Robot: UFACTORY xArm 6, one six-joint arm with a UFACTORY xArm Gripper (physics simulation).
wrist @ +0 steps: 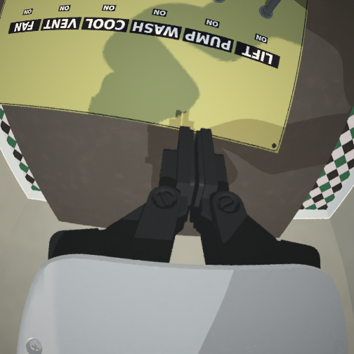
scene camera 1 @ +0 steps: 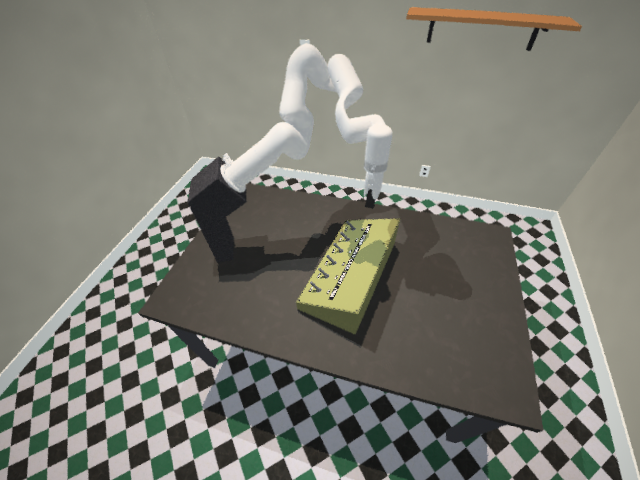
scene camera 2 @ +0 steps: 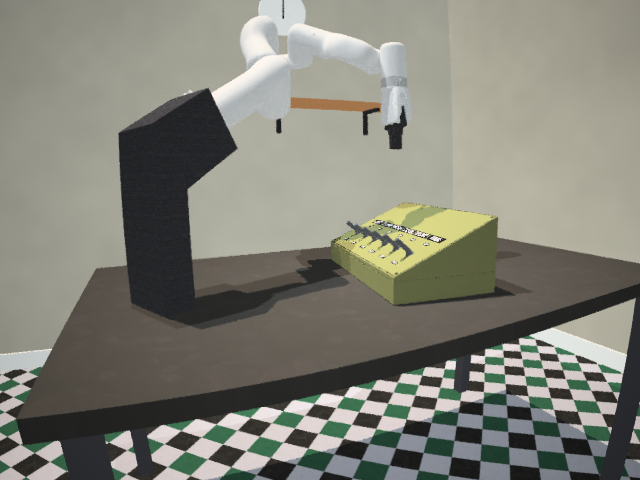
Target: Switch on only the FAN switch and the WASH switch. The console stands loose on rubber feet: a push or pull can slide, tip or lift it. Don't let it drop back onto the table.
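Pixels of known places: gripper, fingertip midpoint: (scene camera 1: pixel 369 206) (scene camera 2: pixel 395 149); arm's base at its link origin: (scene camera 1: pixel 232 179) (scene camera 2: pixel 203 122).
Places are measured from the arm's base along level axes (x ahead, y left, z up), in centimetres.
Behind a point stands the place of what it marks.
Observation:
The yellow console (scene camera 1: pixel 374 268) {y 16.1, x 58.7, z -22.6 cm} (scene camera 2: pixel 444 279) {y -6.8, x 52.7, z -35.1 cm} (wrist: pixel 60 75) sits flat on the table, its sloped panel carrying a row of grey toggle levers. In the wrist view the FAN label (wrist: pixel 24 26) is at the upper left and the WASH label (wrist: pixel 155 29) at the upper middle, both upside down. The FAN and WASH levers do not show there; their positions are too small to tell in the scene views. My gripper (scene camera 1: pixel 369 205) {y 27.0, x 46.5, z -5.8 cm} (scene camera 2: pixel 395 147) {y 27.0, x 46.5, z -5.8 cm} (wrist: pixel 191 148) is shut and empty, pointing down, high above the console's tall back edge near the LIFT end.
The other labels are VENT (wrist: pixel 61 24), COOL (wrist: pixel 105 25), PUMP (wrist: pixel 208 40) and LIFT (wrist: pixel 257 55). The dark table (scene camera 1: pixel 454 351) {y 16.1, x 97.2, z -39.6 cm} (scene camera 2: pixel 289 351) {y -32.9, x 22.7, z -39.6 cm} carries the black arm pedestal (scene camera 1: pixel 214 222) {y -13.4, x -0.3, z -14.1 cm} (scene camera 2: pixel 155 217) {y -18.5, x -4.2, z -19.6 cm}. An orange wall shelf (scene camera 1: pixel 491 18) (scene camera 2: pixel 330 104) is behind.

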